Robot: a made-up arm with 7 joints.
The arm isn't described. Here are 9 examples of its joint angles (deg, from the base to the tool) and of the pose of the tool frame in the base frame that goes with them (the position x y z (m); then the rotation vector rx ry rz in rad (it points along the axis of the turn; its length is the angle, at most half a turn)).
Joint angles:
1: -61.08 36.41 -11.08 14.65 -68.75 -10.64 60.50
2: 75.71 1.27 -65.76 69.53 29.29 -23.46 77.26
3: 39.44 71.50 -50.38 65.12 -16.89 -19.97 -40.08
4: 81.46 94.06 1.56 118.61 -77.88 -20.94 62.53
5: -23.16 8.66 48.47 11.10 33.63 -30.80 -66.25
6: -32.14 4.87 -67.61 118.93 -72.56 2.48 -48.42
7: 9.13 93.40 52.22 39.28 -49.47 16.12 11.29
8: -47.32 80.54 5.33 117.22 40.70 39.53 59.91
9: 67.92 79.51 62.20 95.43 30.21 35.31 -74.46
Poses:
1: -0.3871 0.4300 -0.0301 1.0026 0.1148 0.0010
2: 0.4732 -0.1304 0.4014 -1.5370 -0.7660 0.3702
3: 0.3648 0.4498 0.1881 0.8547 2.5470 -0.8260
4: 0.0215 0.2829 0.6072 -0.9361 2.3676 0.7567
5: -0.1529 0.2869 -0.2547 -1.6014 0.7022 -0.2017
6: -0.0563 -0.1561 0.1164 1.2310 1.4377 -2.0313
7: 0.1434 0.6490 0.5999 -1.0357 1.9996 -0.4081
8: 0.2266 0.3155 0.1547 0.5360 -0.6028 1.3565
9: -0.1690 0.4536 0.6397 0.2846 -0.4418 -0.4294
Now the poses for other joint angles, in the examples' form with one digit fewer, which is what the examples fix.
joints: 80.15 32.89 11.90 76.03 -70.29 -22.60 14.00
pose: 0.352 0.349 0.602 0.636 2.118 -0.320
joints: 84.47 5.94 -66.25 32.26 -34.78 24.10 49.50
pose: 0.604 -0.043 0.399 0.010 -2.408 0.801
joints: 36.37 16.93 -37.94 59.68 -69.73 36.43 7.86
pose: 0.494 0.043 0.066 -0.002 -3.009 0.678
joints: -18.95 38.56 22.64 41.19 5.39 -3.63 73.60
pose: 0.091 0.542 -0.051 0.597 -0.824 2.184
